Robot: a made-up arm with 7 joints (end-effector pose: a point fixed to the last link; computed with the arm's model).
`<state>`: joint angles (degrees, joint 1 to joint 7).
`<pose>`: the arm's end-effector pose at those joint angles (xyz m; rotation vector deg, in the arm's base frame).
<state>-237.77 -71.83 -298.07 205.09 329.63 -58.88 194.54</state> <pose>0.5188 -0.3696 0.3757 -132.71 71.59 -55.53</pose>
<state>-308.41 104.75 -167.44 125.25 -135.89 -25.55 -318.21</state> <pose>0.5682 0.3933 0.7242 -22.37 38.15 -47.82</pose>
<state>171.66 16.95 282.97 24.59 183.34 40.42 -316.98</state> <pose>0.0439 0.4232 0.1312 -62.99 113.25 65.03</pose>
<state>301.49 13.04 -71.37 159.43 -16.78 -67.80 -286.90</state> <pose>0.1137 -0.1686 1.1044 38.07 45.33 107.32</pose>
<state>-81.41 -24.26 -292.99 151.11 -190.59 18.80 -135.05</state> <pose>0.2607 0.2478 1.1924 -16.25 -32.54 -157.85</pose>
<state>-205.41 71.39 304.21 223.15 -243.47 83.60 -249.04</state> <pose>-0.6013 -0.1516 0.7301 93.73 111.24 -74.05</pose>
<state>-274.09 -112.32 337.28 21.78 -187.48 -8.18 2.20</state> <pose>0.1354 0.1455 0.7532 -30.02 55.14 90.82</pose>
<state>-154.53 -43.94 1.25 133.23 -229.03 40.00 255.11</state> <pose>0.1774 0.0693 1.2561 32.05 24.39 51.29</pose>
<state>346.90 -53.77 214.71 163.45 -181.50 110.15 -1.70</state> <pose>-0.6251 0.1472 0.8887 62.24 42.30 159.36</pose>
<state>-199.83 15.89 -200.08 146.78 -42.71 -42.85 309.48</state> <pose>-0.0104 0.0410 1.1994 -23.50 14.74 50.57</pose>
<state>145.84 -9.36 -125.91 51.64 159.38 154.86 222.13</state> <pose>0.5063 0.2107 0.5439 23.36 -10.07 -101.25</pose>
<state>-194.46 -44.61 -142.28 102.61 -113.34 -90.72 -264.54</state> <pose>0.5367 0.2189 0.4893 -63.23 -59.60 -29.71</pose>
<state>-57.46 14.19 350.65 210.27 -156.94 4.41 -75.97</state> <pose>0.0380 0.0707 1.1782 -3.54 -24.17 -117.33</pose>
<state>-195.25 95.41 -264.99 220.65 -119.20 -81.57 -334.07</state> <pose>-0.4481 0.3384 0.4530 11.89 -31.07 -29.62</pose>
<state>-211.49 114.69 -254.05 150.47 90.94 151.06 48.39</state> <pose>-0.6440 0.2262 0.3021 -68.20 0.05 -138.78</pose>
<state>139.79 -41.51 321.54 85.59 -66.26 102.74 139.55</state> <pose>0.2084 0.4455 0.8652 -128.73 71.16 -34.28</pose>
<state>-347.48 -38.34 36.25 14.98 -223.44 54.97 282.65</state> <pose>0.3424 0.3243 0.3472 -99.86 -18.94 -36.57</pose>
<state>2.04 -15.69 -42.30 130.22 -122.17 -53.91 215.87</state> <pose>0.2310 -0.1774 1.0527 -64.52 47.67 -86.27</pose>
